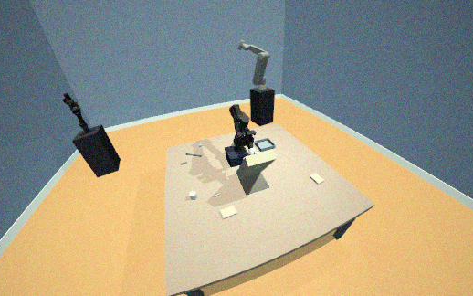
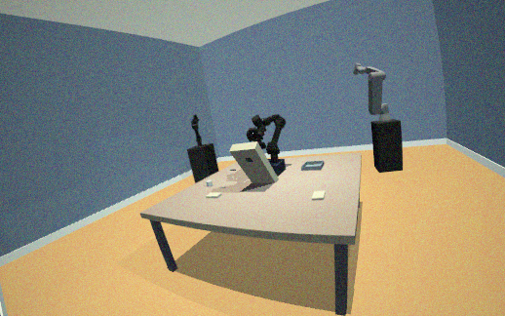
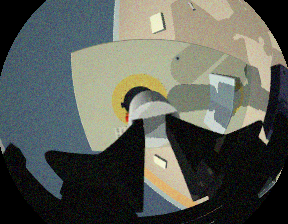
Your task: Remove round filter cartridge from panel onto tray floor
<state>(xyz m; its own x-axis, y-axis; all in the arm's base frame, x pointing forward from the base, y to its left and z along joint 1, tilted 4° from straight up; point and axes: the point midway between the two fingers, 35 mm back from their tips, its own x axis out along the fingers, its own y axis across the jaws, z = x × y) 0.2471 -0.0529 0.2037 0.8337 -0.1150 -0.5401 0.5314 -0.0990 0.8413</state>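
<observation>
Now: gripper tip 110 mm above the service panel and 20 mm short of it. Also, from my gripper tip: grey-blue tray 340 mm to the left, 310 mm behind, 250 mm below; then round filter cartridge 10 mm below, 10 mm ahead.
</observation>
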